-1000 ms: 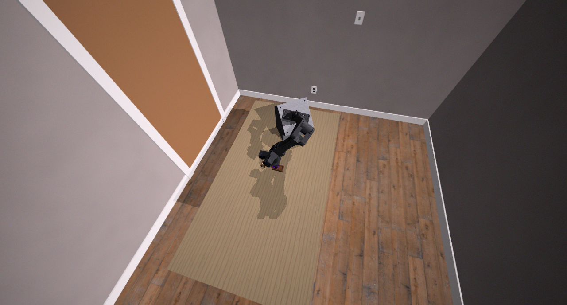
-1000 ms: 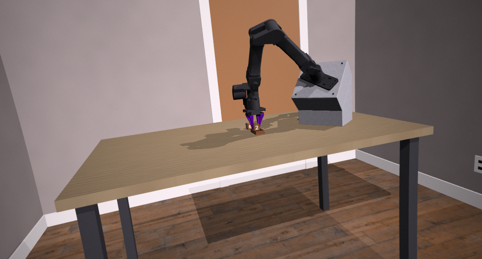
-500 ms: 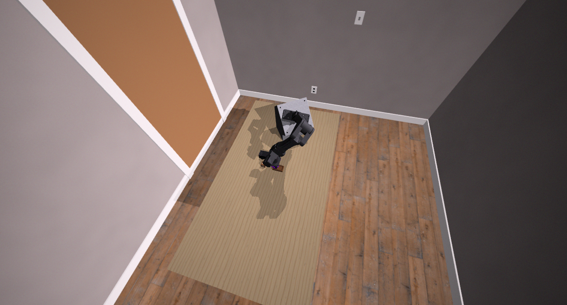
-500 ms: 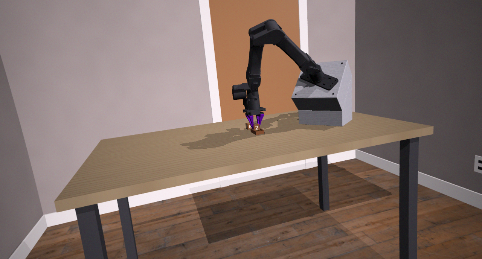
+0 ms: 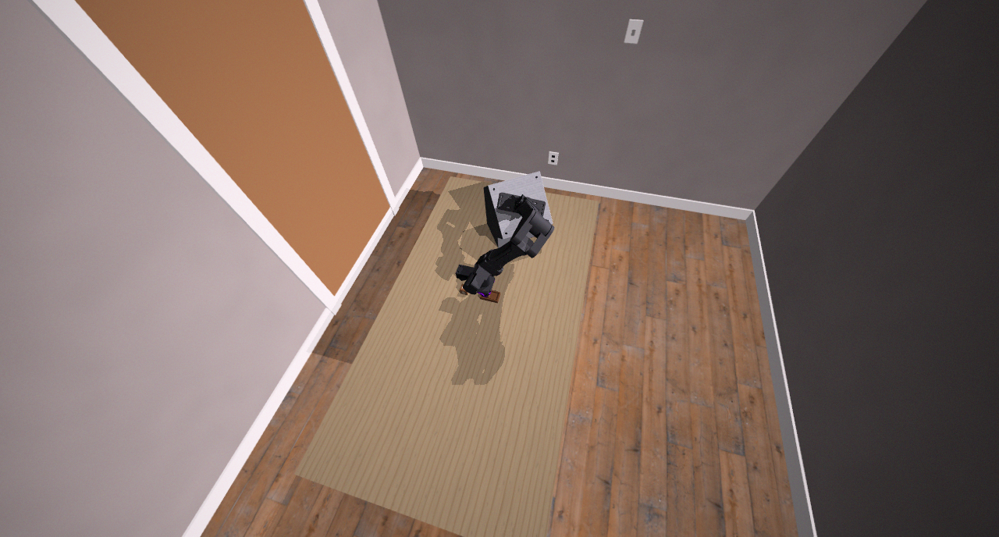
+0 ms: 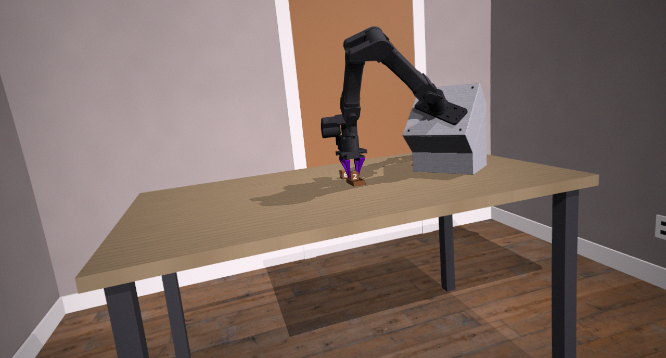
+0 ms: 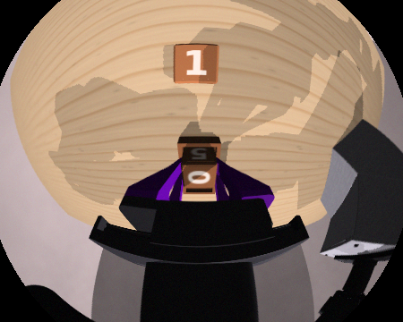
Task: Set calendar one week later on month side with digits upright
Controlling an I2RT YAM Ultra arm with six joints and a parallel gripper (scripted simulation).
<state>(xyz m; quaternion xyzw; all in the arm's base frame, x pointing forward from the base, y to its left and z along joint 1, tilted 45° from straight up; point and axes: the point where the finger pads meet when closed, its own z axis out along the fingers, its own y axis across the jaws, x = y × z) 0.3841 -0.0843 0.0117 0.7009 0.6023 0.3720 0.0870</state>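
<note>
My hand is 20 mm to the right of the brown tray and 20 mm above it.
</note>
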